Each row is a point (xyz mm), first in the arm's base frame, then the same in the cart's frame.
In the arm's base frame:
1: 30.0 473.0 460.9
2: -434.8 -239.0 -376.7
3: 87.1 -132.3 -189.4
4: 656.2 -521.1 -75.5
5: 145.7 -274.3 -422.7
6: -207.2 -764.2 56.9
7: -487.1 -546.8 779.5
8: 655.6 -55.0 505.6
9: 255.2 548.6 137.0
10: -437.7 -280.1 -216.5
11: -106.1 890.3 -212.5
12: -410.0 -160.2 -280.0
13: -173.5 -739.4 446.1
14: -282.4 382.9 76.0
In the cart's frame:
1: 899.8 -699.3 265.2
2: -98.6 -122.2 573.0
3: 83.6 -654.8 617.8
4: 29.8 -1152.1 1105.5
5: -186.5 -688.9 680.4
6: 122.9 -260.6 1241.9
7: 891.4 -21.3 1239.4
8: 731.6 -1229.2 867.7
9: 607.1 -933.4 121.0
10: 38.9 -112.8 664.6
11: 411.6 -633.1 -369.9
12: 17.2 -159.8 536.2
13: 495.8 -298.4 1354.9
14: 525.2 -375.8 171.1

